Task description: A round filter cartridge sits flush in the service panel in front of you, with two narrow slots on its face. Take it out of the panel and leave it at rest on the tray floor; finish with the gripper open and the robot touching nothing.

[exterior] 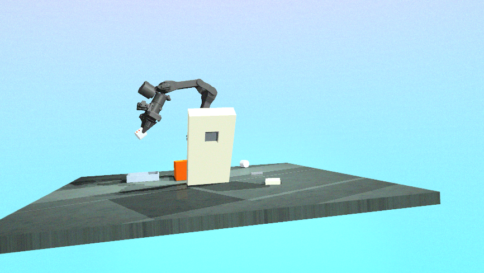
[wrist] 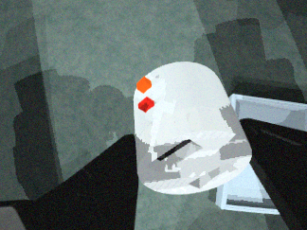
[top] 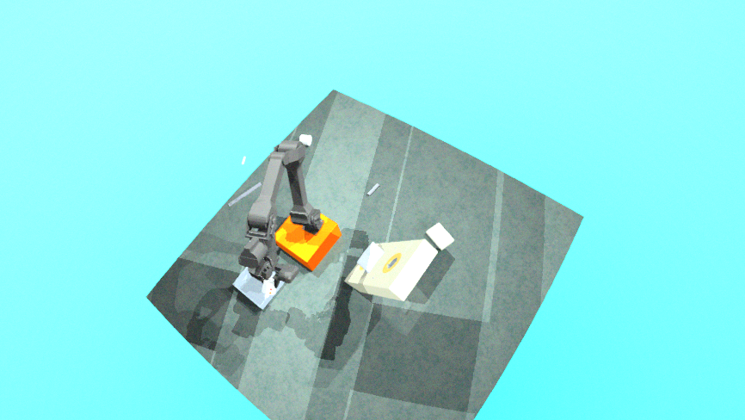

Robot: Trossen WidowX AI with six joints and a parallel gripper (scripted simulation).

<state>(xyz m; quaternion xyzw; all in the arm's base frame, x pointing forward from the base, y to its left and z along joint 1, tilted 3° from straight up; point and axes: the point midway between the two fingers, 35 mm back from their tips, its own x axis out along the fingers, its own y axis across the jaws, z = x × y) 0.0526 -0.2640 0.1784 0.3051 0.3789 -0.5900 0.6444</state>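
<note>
The tray is 15 cm behind my gripper tip, 2 cm to the left of it and 23 cm below it. From my gripper tip the other things lie so: filter cartridge: right at my gripper tip; white block: 38 cm ahead, 48 cm to the left, 23 cm below; service panel: 28 cm ahead, 24 cm to the left, 8 cm below.
</note>
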